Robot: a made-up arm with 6 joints.
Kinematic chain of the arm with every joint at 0, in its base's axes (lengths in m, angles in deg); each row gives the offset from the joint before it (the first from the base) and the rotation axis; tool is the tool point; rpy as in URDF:
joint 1: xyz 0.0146 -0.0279 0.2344 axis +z
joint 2: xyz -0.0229 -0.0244 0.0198 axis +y
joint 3: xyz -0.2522 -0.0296 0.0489 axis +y
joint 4: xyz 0.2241 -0.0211 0.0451 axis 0.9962 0 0.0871
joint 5: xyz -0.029 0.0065 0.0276 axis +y
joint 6: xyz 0.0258 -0.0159 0.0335 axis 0.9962 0 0.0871
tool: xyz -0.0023 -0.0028 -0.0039 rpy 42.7 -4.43 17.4
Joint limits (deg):
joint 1: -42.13..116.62
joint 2: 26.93..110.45
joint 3: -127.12..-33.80
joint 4: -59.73..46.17
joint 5: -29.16..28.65
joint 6: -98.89..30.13
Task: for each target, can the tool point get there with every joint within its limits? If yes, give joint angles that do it. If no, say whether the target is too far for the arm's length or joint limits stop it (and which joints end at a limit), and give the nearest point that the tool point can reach.
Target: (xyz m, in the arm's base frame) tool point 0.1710 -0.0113 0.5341
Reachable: yes | joints 17.72 67.87 -49.67 -50.69 -20.73 -39.93
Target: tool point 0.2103 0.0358 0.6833
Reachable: yes | joints 38.27 89.31 -111.15 -17.99 10.33 -21.29
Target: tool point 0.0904 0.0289 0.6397
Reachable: yes | joints 67.90 58.49 -72.50 -41.92 9.07 -10.18
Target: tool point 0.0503 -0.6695 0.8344
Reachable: no: too far | nearest point 0.0355 -0.4028 0.6188 | short by 0.343 m
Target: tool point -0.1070 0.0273 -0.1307
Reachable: no: joint limits stop it (at a limit: joint 1, joint 2, joint 3, joint 4, joint 5, joint 6) | nearest point -0.0588 0.2082 0.2646 | short by 0.437 m
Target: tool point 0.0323 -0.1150 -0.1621
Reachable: no: joint limits stop it (at a limit: joint 1, joint 2, joint 3, joint 4, joint 5) | nearest point 0.1066 -0.2680 0.2621 | short by 0.457 m
